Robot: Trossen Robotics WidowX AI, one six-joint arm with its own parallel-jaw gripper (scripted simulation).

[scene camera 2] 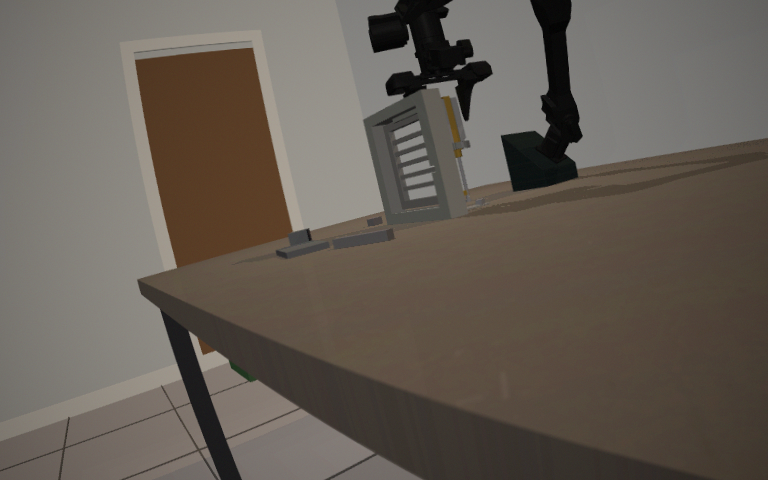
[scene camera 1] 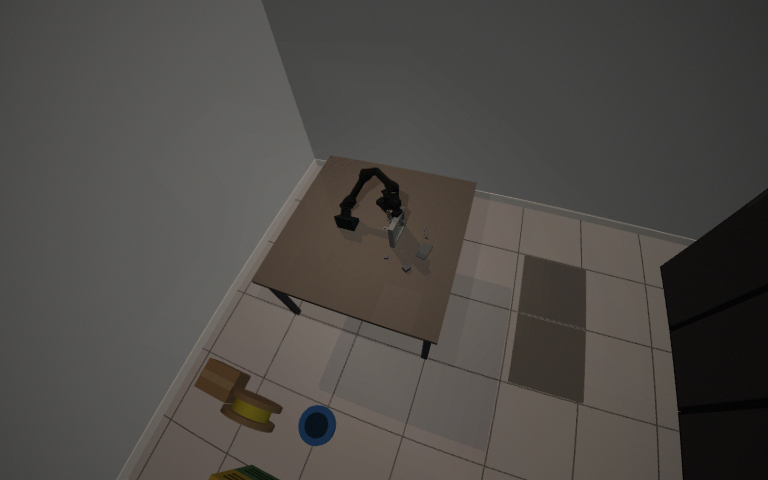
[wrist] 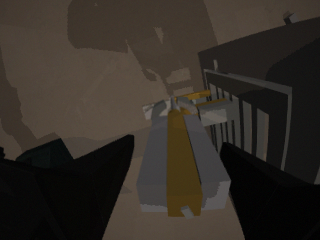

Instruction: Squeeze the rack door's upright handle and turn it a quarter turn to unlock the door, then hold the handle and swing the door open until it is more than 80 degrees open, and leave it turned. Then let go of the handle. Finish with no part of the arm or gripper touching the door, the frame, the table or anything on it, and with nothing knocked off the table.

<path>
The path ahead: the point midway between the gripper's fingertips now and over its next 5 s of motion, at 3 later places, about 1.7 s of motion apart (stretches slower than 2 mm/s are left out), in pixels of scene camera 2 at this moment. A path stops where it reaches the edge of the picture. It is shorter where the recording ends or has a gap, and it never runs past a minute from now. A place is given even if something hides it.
My gripper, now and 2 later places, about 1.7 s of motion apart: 450, 123; 460, 125; 440, 134
</path>
